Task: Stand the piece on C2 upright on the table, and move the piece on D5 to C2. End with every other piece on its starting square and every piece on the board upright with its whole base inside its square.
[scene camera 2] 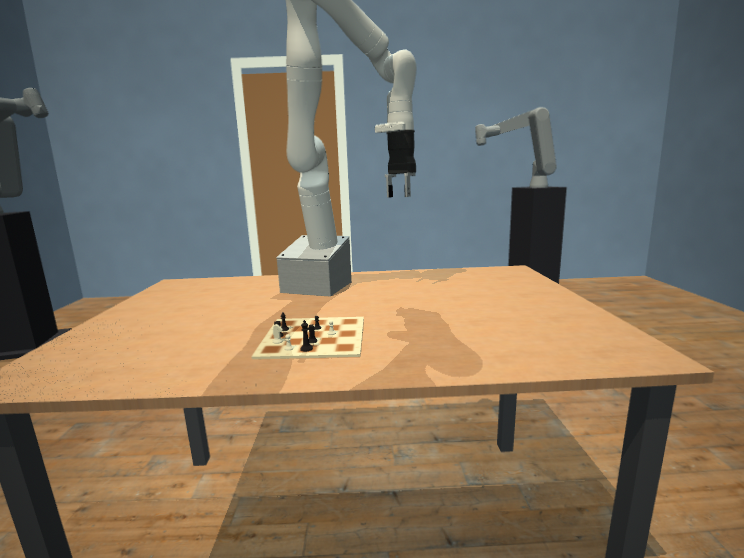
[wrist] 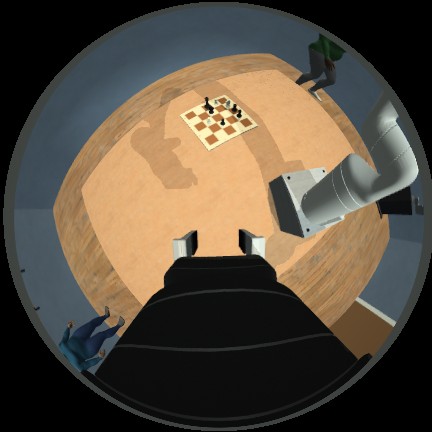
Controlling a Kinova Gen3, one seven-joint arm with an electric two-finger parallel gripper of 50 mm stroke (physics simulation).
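Frame: origin at the arm's base, x ahead, y left, z up, level; metres.
Seen in the pictures: gripper, fingertip midpoint: (scene camera 2: 398, 197) (wrist: 217, 238); arm's base, origin of the base link: (scene camera 2: 323, 243) (wrist: 314, 206).
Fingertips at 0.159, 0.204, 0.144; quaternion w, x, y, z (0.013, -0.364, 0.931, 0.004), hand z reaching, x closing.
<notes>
Pixels of each thing's middle, then the offset from my fingertips to it, as dx, dy, dz. Level surfaces: height alone.
- table, its level: dz -0.285
- chessboard, body centre: (scene camera 2: 313, 335) (wrist: 217, 117) +0.264, -0.292, -0.282
- tall black piece, body centre: (scene camera 2: 305, 334) (wrist: 206, 101) +0.339, -0.316, -0.248
- shorter black piece, body centre: (scene camera 2: 311, 332) (wrist: 210, 108) +0.303, -0.300, -0.259
- small white piece, body centre: (scene camera 2: 288, 341) (wrist: 215, 100) +0.326, -0.351, -0.263
- larger white piece, body centre: (scene camera 2: 277, 333) (wrist: 227, 102) +0.281, -0.372, -0.259
- black pawn, body centre: (scene camera 2: 317, 321) (wrist: 222, 120) +0.229, -0.280, -0.263
- white pawn, body centre: (scene camera 2: 331, 326) (wrist: 208, 119) +0.271, -0.252, -0.263
My gripper (scene camera 2: 399, 191) (wrist: 217, 238) is open and empty, pointing down high above the table (scene camera 2: 510, 336) (wrist: 215, 200), to the right of the chessboard (scene camera 2: 314, 354) (wrist: 212, 139) in the scene view. A tall black piece (scene camera 2: 306, 337) (wrist: 207, 103) stands near the board's front edge, close beside a shorter black piece (scene camera 2: 312, 333) (wrist: 211, 111). A small white piece (scene camera 2: 288, 342) (wrist: 216, 102) and a larger white piece (scene camera 2: 277, 332) (wrist: 228, 104) stand left of them in the scene view. The pieces look upright. Square names are too small to read, so I cannot tell which are C2 and D5.
Farther back on the board stand a black piece (scene camera 2: 284, 321) (wrist: 239, 114), a black pawn (scene camera 2: 317, 322) (wrist: 222, 121) and a white pawn (scene camera 2: 331, 327) (wrist: 209, 121). Another black piece (wrist: 234, 108) is partly hidden in the scene view. The arm's grey base (scene camera 2: 306, 275) (wrist: 290, 205) stands behind the board.
</notes>
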